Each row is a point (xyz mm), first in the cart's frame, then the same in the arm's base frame.
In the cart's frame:
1: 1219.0 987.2 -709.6
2: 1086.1 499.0 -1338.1
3: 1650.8 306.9 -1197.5
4: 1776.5 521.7 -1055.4
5: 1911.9 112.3 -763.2
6: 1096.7 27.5 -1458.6
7: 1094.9 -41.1 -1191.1
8: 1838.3 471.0 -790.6
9: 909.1 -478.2 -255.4
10: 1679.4 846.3 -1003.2
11: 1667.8 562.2 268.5
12: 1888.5 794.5 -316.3
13: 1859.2 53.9 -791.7
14: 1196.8 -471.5 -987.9
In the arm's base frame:
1: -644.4 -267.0 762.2
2: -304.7 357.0 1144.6
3: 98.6 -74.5 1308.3
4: -38.4 -325.4 1287.9
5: 417.7 -439.0 1063.4
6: 122.2 587.2 1186.1
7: 210.3 466.1 954.1
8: 56.9 -499.3 1095.0
9: 632.3 249.1 18.1
10: -369.0 -399.5 1236.1
11: 9.7 -988.1 137.0
12: -176.9 -916.2 773.1
13: 449.0 -362.4 1050.5
14: 664.6 434.4 782.3

